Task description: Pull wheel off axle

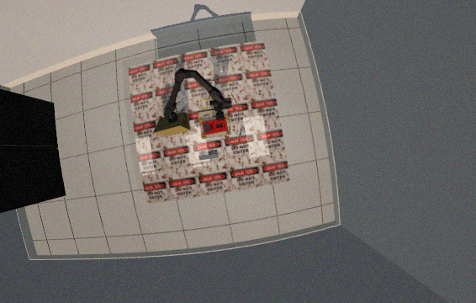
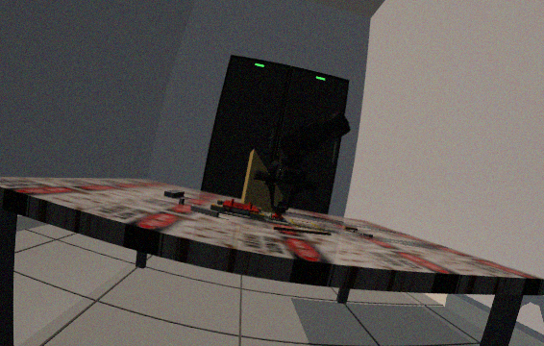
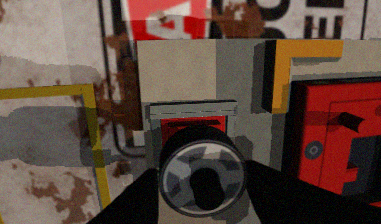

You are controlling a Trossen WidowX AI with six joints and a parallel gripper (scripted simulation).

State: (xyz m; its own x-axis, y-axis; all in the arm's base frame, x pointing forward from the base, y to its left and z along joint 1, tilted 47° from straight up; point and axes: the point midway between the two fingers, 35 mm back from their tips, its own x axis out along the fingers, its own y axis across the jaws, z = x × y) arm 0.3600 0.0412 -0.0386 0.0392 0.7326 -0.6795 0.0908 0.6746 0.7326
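Now: gripper tip 70 mm past the grey fixture plate, 90 mm to the left of it and 30 mm above it.
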